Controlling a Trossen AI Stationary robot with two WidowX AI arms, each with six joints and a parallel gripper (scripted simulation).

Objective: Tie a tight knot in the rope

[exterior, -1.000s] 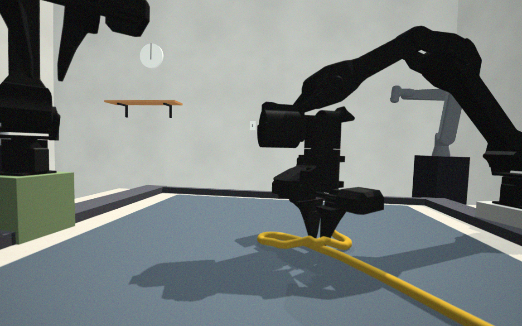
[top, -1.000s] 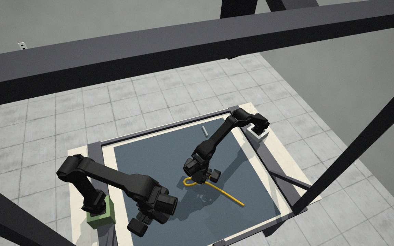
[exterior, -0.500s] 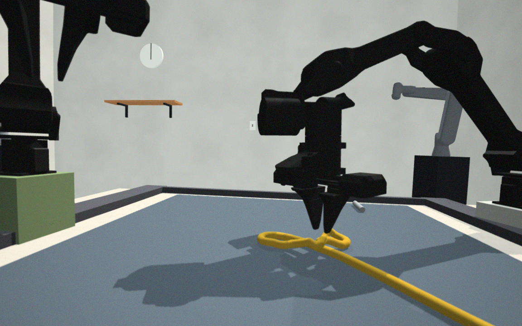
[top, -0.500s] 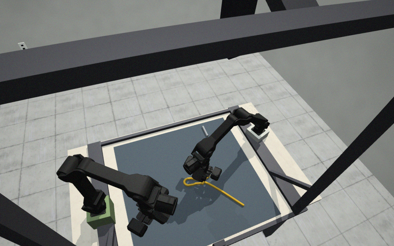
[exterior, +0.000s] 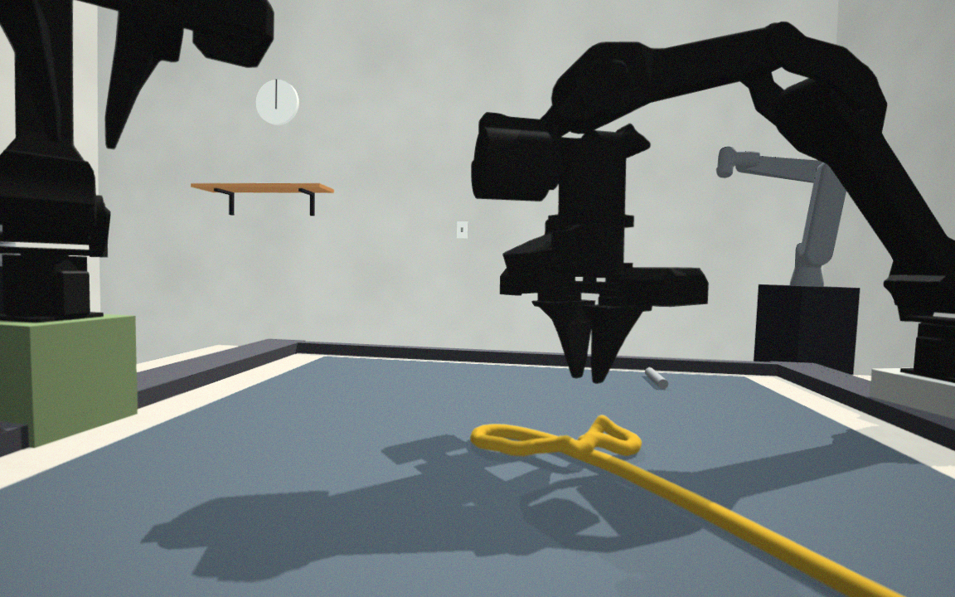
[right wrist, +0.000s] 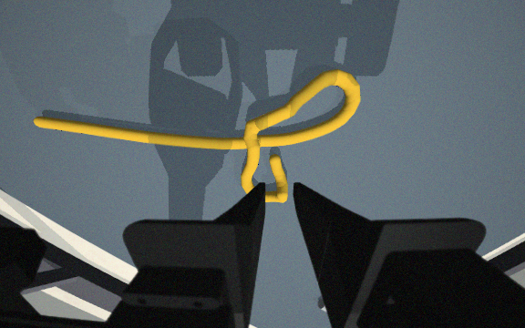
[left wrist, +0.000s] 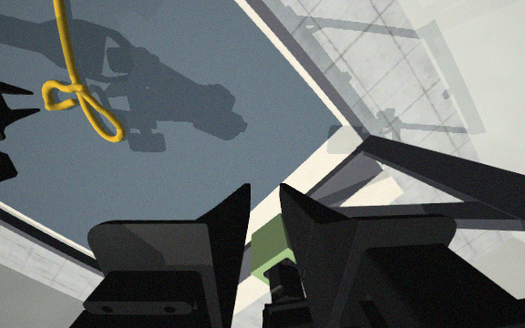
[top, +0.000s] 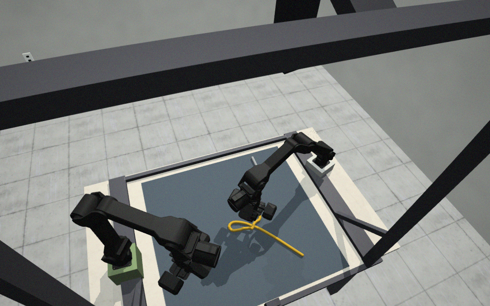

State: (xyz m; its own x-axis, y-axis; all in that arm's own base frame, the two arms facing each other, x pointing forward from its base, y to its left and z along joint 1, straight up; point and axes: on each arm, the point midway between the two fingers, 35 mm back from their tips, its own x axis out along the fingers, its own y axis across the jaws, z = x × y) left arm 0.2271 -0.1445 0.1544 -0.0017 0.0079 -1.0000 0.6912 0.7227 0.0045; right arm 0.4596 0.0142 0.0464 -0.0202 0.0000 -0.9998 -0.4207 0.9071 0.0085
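Now: right hand 3 cm short of the blue-grey mat, 5 cm to the right of it and 10 cm above it. Also, from my right hand: grey cylinder: 25 cm ahead, 19 cm to the right, 9 cm below.
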